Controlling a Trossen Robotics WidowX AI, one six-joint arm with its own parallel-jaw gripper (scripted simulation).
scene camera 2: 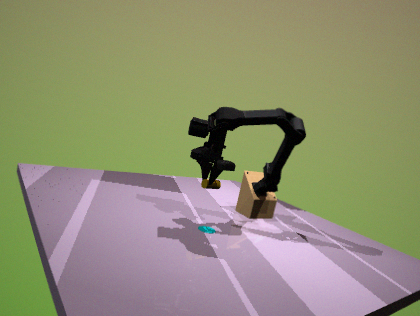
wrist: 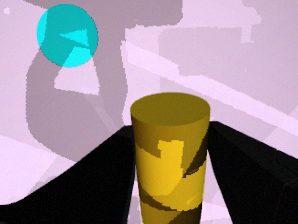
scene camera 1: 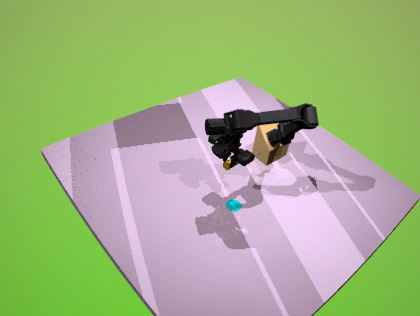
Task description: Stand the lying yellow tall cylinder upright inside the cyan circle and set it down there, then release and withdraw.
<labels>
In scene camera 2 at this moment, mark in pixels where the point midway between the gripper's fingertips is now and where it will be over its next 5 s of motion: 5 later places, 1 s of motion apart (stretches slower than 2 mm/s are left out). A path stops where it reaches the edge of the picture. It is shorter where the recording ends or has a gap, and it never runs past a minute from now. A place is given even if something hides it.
My gripper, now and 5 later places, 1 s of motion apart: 206, 183; 215, 188; 212, 193; 208, 195; 205, 196; 203, 196
</labels>
